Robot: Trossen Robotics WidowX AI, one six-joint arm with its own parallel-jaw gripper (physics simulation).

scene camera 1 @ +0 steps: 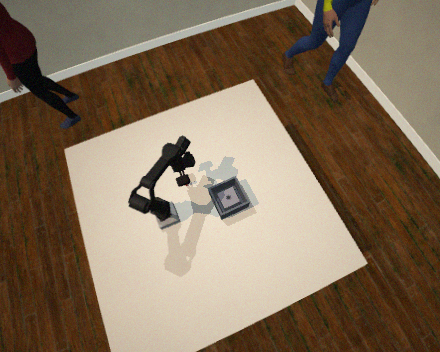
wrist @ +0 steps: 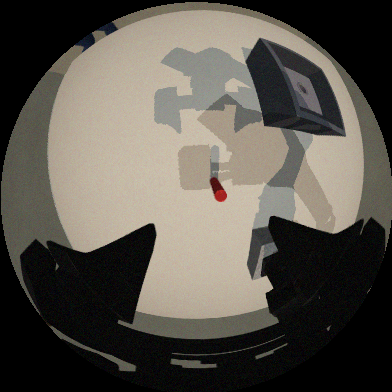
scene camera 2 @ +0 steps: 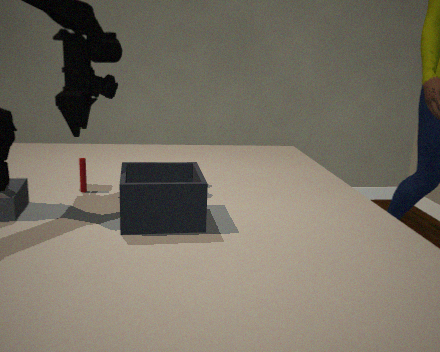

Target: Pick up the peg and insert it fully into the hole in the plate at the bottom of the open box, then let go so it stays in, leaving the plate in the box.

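Frame: origin at the arm's base, x back, y right, z up, level; metres.
Seen in the pictures: gripper, fingertip midpoint: [scene camera 1: 181,173] [wrist: 214,226] [scene camera 2: 80,132]; arm's base, origin of the base link: [scene camera 1: 163,213] [wrist: 274,261].
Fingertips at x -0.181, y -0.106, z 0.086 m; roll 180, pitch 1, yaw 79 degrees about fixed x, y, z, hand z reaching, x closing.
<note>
Offsets run from my fingertips to a thing's top centre. Level surfaces: height alone.
The red peg @(dx -0.002, dy +0.013, dz -0.058 m) [scene camera 2: 83,175] [wrist: 218,189] stands upright on the white surface, left of the box in the scene camera 2 view. In the scene camera 1 view it is mostly hidden by the gripper. The dark open box @(dx -0.149, dy +0.216, dz -0.041 m) [scene camera 1: 236,210] [scene camera 2: 163,209] [wrist: 272,90] holds the light plate @(dx -0.149, dy +0.216, dz -0.078 m) [scene camera 1: 223,195] [wrist: 311,102] at its bottom, with a small dark hole [scene camera 1: 228,197] [wrist: 302,88] in the plate's middle; the walls hide the plate in the scene camera 2 view. My gripper [scene camera 1: 183,180] [scene camera 2: 80,132] [wrist: 214,226] is open and empty, pointing down above the peg, with a gap between fingertips and peg top.
The arm's base [scene camera 1: 169,220] [scene camera 2: 14,197] stands on the white mat @(dz -0.139 m) [scene camera 1: 280,250], on the far side of the peg from the box. The box walls rise around the plate. Two people stand on the wooden floor [scene camera 1: 165,85] beyond the mat.
</note>
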